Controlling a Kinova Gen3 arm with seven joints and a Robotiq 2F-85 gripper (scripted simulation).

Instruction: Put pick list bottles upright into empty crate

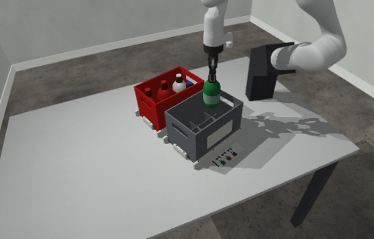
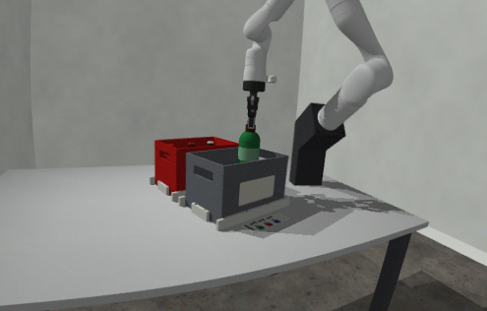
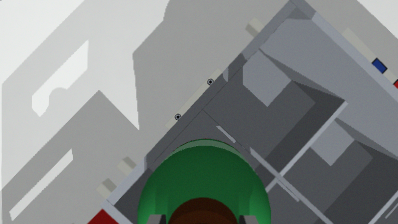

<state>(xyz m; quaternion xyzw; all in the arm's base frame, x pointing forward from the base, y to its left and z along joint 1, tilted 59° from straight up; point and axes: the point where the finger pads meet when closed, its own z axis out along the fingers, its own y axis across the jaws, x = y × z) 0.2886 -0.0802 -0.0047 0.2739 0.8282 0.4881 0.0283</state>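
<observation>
Right now my hand is 7 cm above the green-label bottle. Also, from my hand: red crate 15 cm ahead, 15 cm to the right, 18 cm below; grey crate 7 cm ahead, 7 cm to the left, 18 cm below; blue-label bottle 6 cm ahead, 13 cm to the right, 18 cm below.
</observation>
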